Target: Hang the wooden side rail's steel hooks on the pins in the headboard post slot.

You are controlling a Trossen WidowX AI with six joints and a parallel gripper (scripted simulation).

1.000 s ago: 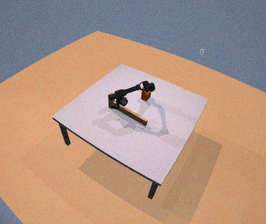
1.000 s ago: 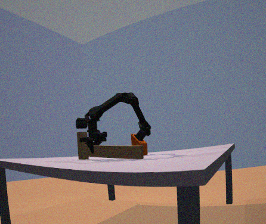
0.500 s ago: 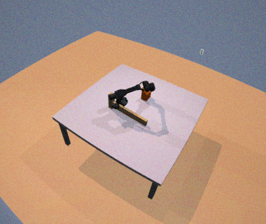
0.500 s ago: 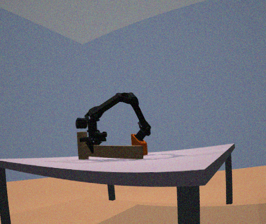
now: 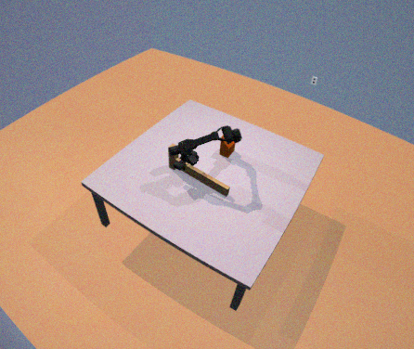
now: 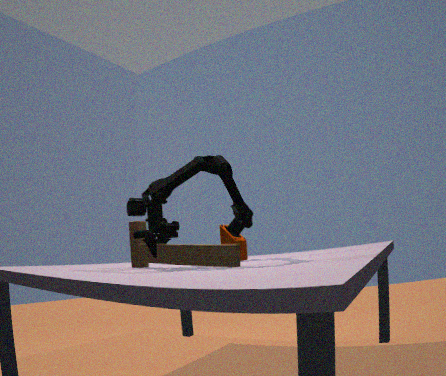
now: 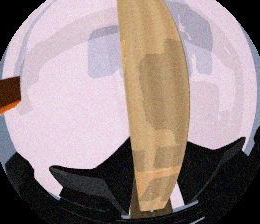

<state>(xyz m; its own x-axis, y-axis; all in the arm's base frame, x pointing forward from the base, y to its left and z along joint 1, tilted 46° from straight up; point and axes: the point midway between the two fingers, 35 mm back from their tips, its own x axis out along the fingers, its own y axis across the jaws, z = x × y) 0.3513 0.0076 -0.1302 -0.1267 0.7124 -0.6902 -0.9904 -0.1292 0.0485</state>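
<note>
The headboard post lies 10 cm to the right of my gripper tip, 4 cm above it and 1 cm ahead of it.
</note>
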